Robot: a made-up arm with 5 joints.
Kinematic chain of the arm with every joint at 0, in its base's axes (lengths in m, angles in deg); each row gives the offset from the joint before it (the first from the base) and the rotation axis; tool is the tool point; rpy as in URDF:
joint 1: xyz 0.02 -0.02 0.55 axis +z
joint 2: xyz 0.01 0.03 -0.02 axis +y
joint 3: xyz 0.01 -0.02 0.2 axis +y
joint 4: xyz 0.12 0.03 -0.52 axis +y
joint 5: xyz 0.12 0 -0.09 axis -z
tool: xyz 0 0.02 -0.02 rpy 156.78 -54.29 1.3
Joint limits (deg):
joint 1: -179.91..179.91
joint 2: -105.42..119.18
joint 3: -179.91..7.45
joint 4: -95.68..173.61
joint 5: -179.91..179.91
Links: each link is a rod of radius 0.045 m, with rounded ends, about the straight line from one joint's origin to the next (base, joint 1, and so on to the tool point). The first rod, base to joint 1, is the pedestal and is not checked.
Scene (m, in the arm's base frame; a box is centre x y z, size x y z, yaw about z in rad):
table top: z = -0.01
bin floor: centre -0.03 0.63 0 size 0.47 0.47 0.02 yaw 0.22
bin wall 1: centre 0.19 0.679 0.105 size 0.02 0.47 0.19 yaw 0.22
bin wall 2: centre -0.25 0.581 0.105 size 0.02 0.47 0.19 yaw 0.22
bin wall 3: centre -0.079 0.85 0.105 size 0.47 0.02 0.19 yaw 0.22
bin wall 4: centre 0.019 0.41 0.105 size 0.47 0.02 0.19 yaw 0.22
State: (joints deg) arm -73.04 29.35 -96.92 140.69 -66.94
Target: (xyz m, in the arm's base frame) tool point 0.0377 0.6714 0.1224
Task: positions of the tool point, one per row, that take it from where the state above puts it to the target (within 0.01 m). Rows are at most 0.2 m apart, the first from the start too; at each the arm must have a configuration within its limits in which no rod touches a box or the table.
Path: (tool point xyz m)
1: 0.3620 -0.4904 0.4690
2: 0.4763 -0.3996 0.4552
3: 0.5664 -0.2808 0.4413
4: 0.6252 -0.1406 0.4275
5: 0.6477 0.0127 0.4136
6: 0.6311 0.1695 0.3997
7: 0.5750 0.3198 0.3859
8: 0.4816 0.4538 0.3722
9: 0.3558 0.5619 0.3584
10: 0.2049 0.6364 0.3448
11: 0.0377 0.6714 0.3312
12: 0.0386 0.6801 0.2255
13: 0.0377 0.6714 0.1224

